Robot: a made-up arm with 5 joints.
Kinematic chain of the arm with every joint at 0, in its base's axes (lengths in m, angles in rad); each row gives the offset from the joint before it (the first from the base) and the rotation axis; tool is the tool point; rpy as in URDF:
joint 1: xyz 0 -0.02 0.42 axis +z
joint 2: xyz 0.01 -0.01 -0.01 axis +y
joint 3: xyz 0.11 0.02 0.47 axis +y
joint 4: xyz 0.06 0 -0.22 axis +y
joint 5: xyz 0.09 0 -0.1 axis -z
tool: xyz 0 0 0 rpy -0.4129 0.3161 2.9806
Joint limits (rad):
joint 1: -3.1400..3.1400
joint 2: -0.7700..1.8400
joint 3: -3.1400..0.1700
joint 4: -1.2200..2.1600
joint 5: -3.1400..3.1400
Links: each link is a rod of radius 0.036 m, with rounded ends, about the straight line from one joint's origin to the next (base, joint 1, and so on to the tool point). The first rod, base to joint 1, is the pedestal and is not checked.
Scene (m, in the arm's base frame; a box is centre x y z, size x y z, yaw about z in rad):
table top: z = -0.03
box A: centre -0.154 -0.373 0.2 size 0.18 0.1 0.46 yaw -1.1
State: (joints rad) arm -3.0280 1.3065 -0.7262 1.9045 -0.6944
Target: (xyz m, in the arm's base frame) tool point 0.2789 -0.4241 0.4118
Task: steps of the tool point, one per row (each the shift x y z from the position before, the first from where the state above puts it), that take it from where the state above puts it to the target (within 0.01 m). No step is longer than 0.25 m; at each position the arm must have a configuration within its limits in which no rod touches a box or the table.
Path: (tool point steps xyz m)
1: -0.0698 -0.1151 0.0358
2: -0.0167 -0.1499 0.0918
3: 0.0644 -0.1383 0.1423
4: 0.1339 -0.0683 0.1735
5: 0.1525 0.0410 0.1765
6: 0.0820 -0.0492 -0.1147
7: 0.0889 -0.0017 -0.1187
8: 0.0777 0.0431 -0.1123
9: 0.0526 0.0771 -0.0964

